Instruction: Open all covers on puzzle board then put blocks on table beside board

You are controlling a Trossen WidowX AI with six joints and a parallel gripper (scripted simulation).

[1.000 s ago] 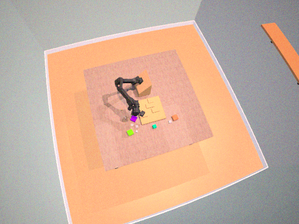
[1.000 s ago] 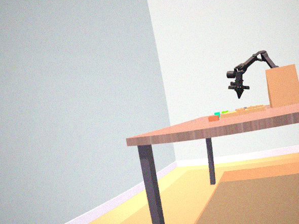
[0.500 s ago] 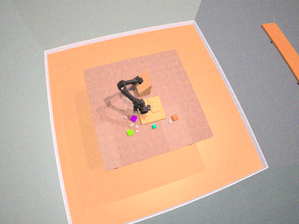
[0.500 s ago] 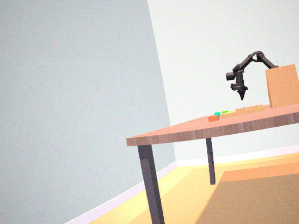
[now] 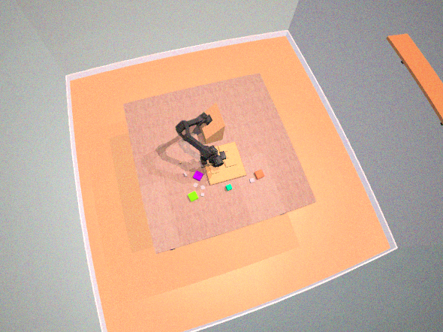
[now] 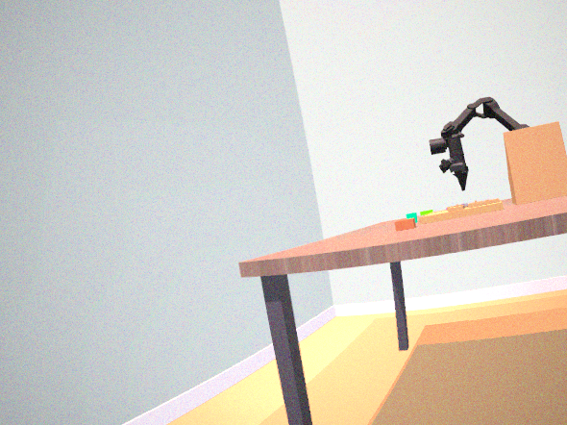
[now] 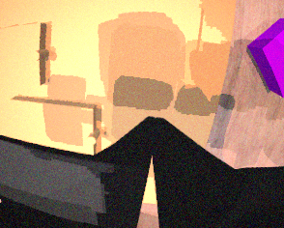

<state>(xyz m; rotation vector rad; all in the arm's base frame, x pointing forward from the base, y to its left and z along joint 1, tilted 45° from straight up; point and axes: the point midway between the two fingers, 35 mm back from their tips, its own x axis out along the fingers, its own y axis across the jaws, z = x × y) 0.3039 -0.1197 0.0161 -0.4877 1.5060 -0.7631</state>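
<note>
Now: the magenta block 40 mm ahead of my gripper tip, 140 mm to the right of it and 70 mm below it. From my gripper tip the other things lie so: orange block (220 mm ahead, 310 mm to the left, 70 mm below); lime green block (170 mm ahead, 240 mm to the right, 70 mm below); teal block (220 mm ahead, 40 mm to the left, 60 mm below).
</note>
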